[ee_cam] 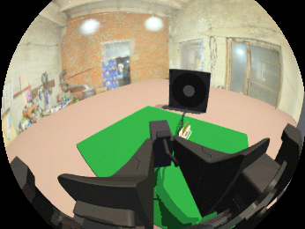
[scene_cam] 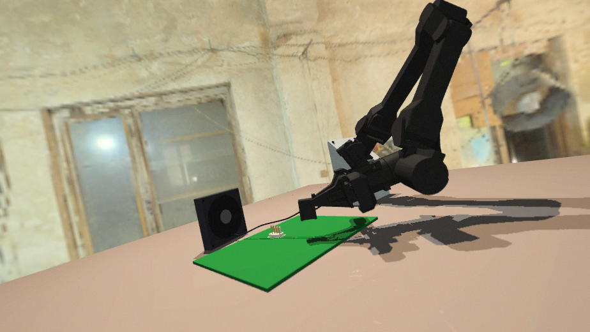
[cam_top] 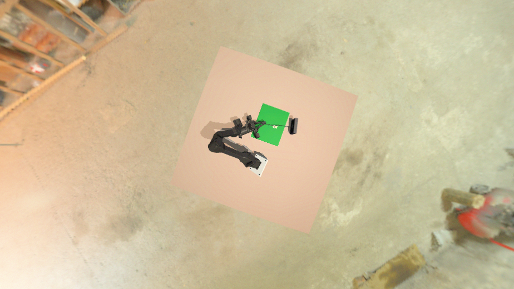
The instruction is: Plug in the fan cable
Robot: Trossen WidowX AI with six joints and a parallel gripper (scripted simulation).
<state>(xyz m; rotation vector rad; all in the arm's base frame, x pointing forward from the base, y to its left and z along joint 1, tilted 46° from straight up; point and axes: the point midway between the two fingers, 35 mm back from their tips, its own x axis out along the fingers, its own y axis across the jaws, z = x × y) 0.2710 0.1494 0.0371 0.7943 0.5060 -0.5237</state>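
Now: the green board 30 mm ahead of my gripper tip, 60 mm to the right of it and 90 mm below it. Round my gripper tip: black plug: 10 mm ahead, 10 mm to the right, 10 mm below; then four-pin header: 30 mm ahead, 100 mm to the right, 70 mm below; then black fan: 90 mm ahead, 220 mm to the right, 10 mm below.
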